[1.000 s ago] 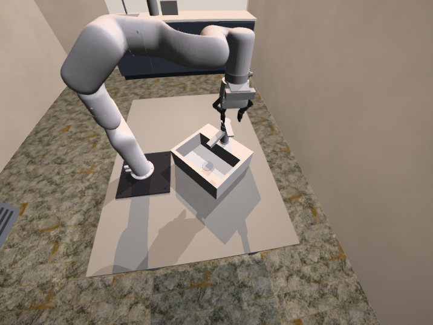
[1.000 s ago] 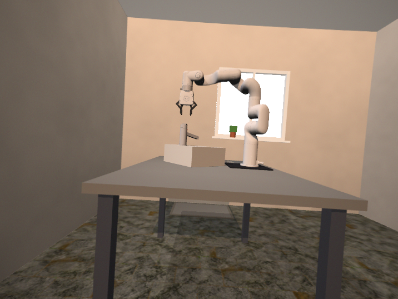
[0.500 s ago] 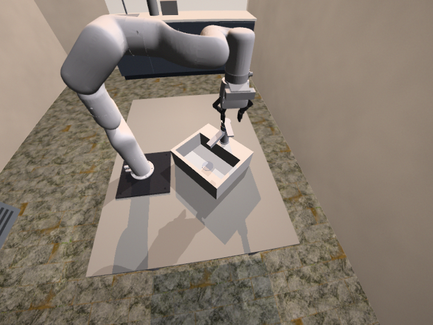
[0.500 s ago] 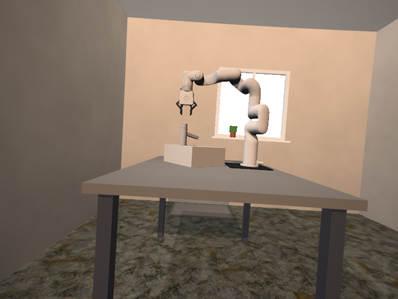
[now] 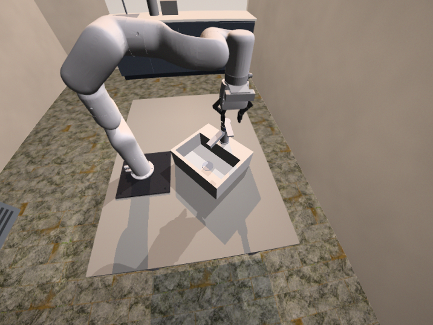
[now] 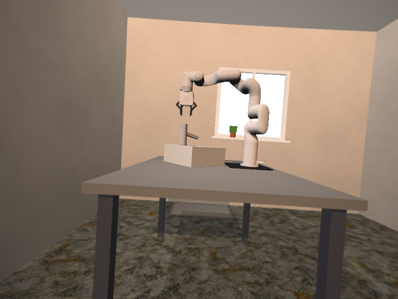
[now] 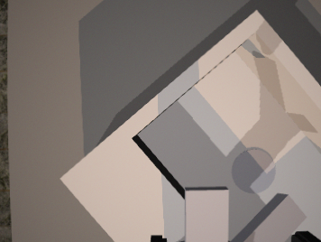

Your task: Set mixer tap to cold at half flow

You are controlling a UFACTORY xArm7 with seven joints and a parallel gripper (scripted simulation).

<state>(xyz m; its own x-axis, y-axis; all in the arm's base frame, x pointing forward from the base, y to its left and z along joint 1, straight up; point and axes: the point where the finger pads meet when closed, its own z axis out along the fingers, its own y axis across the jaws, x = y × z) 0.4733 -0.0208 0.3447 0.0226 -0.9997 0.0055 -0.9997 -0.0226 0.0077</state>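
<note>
The lever is 40 mm to the left of my hand and 80 mm below it. From my hand the other things lie so: mixer tap 10 mm behind, 60 mm to the left, 130 mm below; sink 90 mm behind, 20 mm to the left, 320 mm below.
</note>
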